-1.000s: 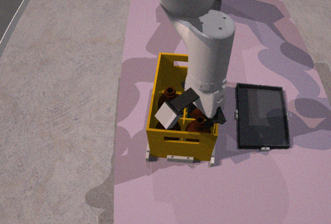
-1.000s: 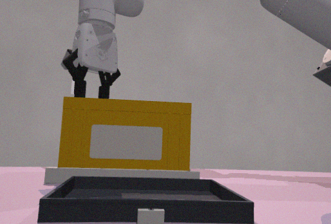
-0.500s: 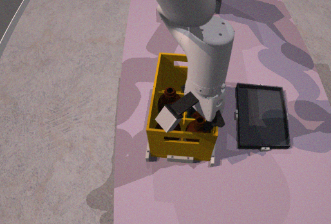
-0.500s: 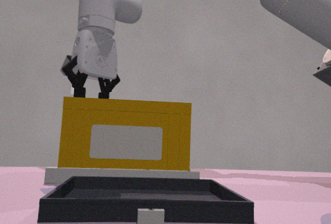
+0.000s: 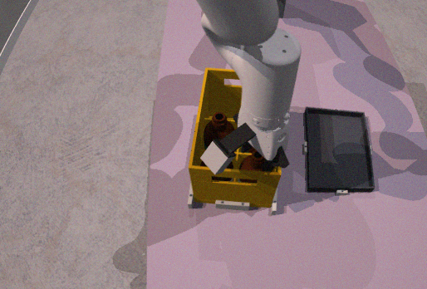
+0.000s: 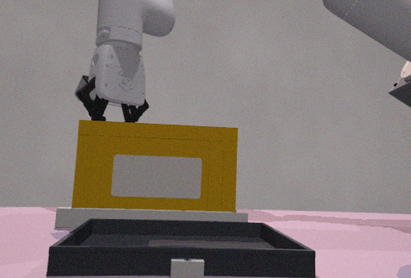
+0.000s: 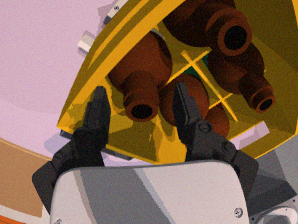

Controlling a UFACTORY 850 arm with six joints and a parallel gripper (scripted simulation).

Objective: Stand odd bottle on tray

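My hand is 9 cm past the yellow crate, 8 cm above it and 3 cm to the left of it. The rest, counted from my hand: tray 25 cm to the left, 15 cm below, 8 cm behind; bottle 17 cm behind, 7 cm below, 3 cm to the left.
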